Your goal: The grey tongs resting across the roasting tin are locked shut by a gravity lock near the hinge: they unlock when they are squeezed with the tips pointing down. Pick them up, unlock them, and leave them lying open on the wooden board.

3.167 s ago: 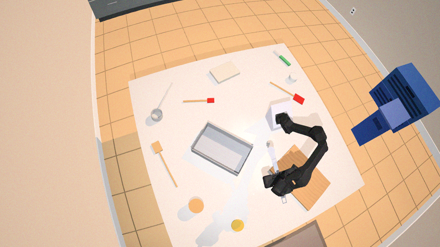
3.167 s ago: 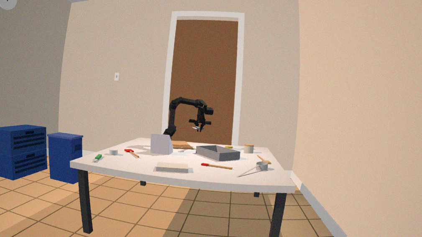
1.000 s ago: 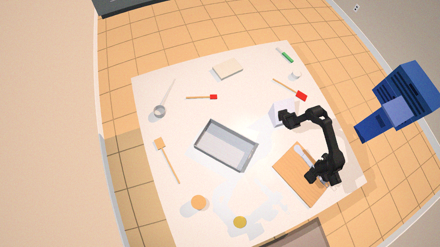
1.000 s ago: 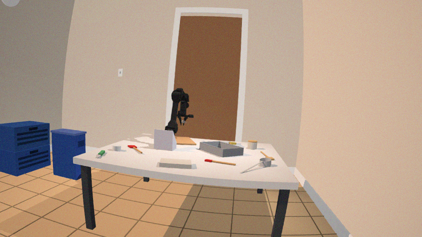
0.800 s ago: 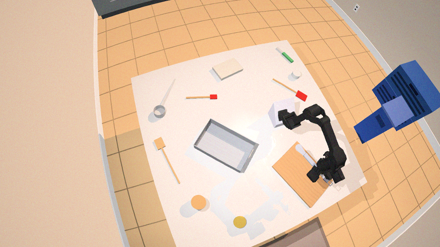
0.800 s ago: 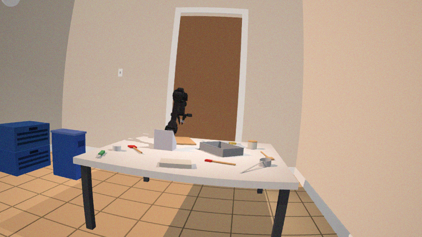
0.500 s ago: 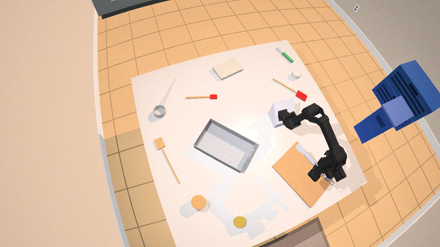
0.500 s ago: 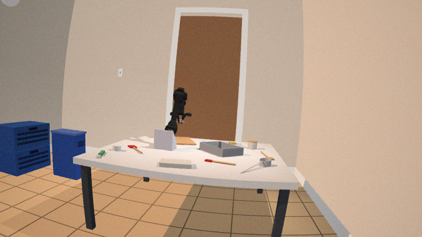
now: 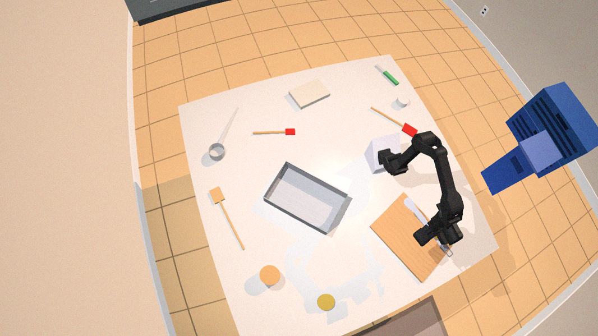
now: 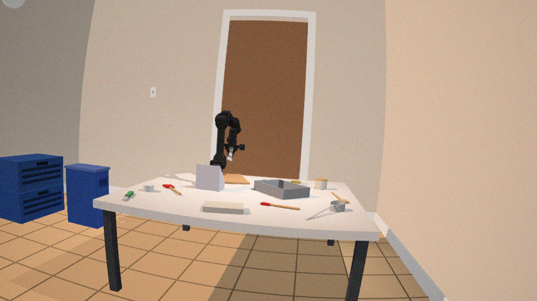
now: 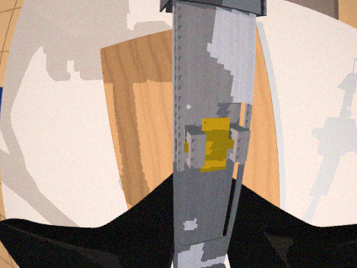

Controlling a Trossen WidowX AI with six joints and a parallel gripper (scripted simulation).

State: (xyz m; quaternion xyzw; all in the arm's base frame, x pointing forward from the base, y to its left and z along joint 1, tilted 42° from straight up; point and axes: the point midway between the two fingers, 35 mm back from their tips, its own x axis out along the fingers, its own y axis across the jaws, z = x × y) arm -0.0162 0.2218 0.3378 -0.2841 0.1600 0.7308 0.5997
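Right now the yellow lock piece is 3 cm to the left of my gripper tip and 4 cm above it. Round my gripper tip: grey roasting tin 41 cm ahead, 33 cm to the right, 13 cm below; then wooden board 2 cm to the right, 15 cm below; then yellow disc 46 cm ahead, 12 cm to the left, 15 cm below.
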